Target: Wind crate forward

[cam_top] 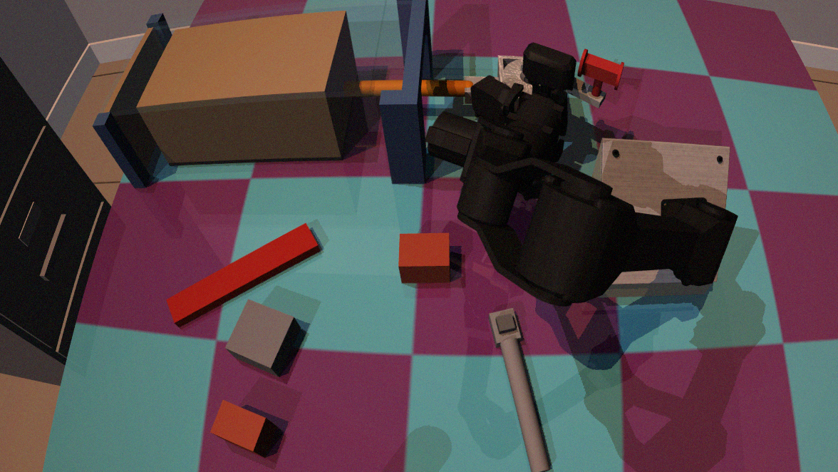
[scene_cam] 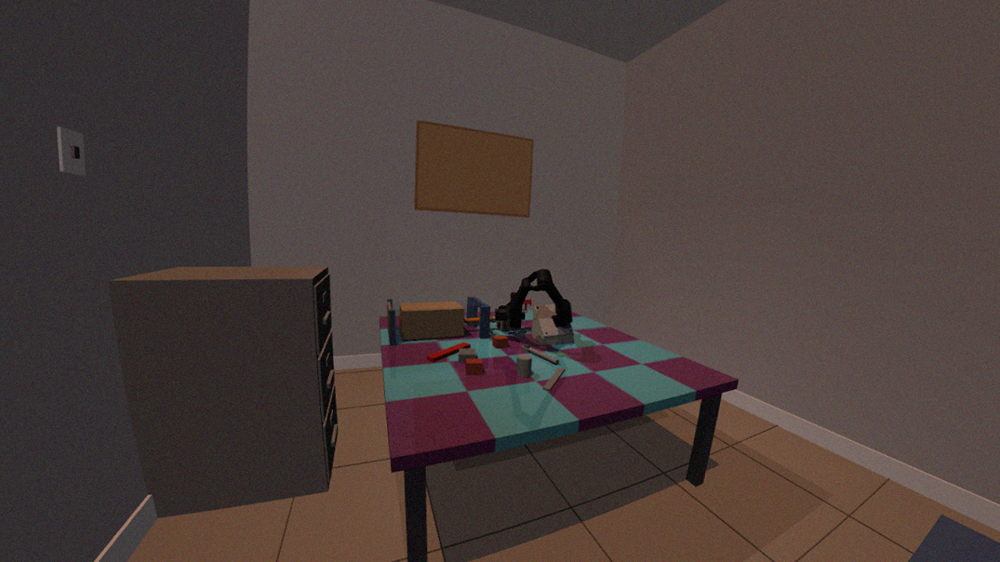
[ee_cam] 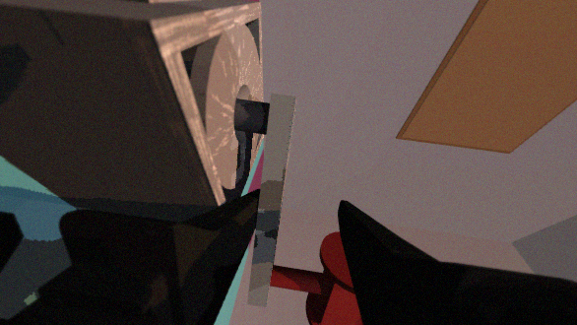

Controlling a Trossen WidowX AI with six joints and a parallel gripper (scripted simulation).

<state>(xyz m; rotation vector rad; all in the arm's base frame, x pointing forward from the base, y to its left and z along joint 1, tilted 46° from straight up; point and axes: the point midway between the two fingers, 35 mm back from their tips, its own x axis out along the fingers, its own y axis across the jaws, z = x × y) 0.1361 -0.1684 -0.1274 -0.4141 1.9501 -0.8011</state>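
The grey crank handle is 10 mm to the left of my gripper tip, 10 mm below it and 10 mm behind it. Round my gripper tip: blue steel frame 200 mm ahead, 30 mm to the right, 20 mm below; then red knob 40 mm to the left, 40 mm behind, 20 mm above; then grey winch 100 mm below, 30 mm to the right, 30 mm ahead.
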